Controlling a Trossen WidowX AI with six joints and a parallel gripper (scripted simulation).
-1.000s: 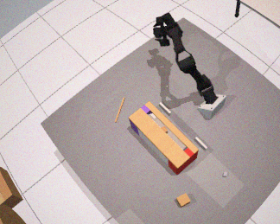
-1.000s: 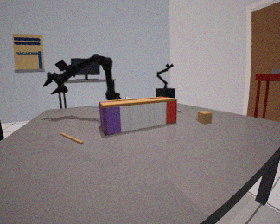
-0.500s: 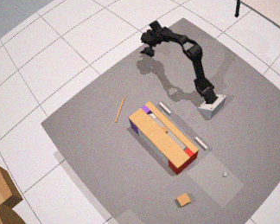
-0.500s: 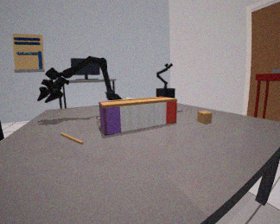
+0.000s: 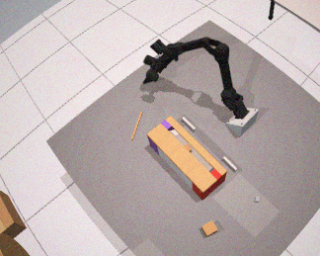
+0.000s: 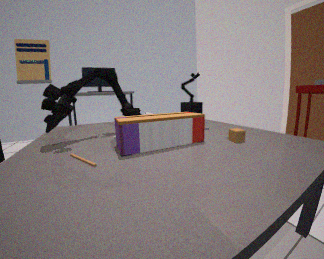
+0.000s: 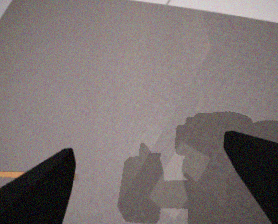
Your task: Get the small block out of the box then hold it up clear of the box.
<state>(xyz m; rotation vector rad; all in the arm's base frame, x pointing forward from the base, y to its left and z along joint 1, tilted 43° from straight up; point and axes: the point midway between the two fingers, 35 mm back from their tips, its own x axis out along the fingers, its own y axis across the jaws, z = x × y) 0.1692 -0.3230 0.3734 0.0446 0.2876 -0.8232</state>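
The long box lies 46 cm to the left of my gripper tip, 13 cm ahead of it and 3 cm below it. Also, from my gripper tip: thin wooden stick 19 cm ahead, 12 cm to the left, 9 cm below; then tan block 76 cm to the left, 35 cm ahead, 7 cm below.
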